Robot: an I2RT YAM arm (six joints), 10 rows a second.
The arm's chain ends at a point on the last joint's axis. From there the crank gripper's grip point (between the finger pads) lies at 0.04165 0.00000 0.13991 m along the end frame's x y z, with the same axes.
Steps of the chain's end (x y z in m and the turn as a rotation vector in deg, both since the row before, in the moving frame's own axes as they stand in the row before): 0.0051, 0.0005, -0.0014, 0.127, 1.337, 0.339; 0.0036, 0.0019, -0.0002, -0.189, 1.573, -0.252; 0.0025, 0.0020, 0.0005, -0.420, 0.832, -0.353; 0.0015, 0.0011, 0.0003, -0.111, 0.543, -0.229; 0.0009, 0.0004, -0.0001, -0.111, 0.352, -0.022; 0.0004, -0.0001, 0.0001, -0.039, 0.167, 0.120
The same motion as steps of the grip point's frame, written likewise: 0.0084, 0.0004, -0.0024, 0.127, 1.337, 0.339; 0.0074, 0.0022, -0.0014, -0.189, 1.573, -0.252; 0.0045, 0.0028, -0.0001, -0.420, 0.832, -0.353; 0.0028, 0.0012, -0.0001, -0.111, 0.543, -0.229; 0.0018, 0.0007, -0.0004, -0.111, 0.352, -0.022; 0.0008, 0.0001, 0.0000, -0.039, 0.167, 0.120
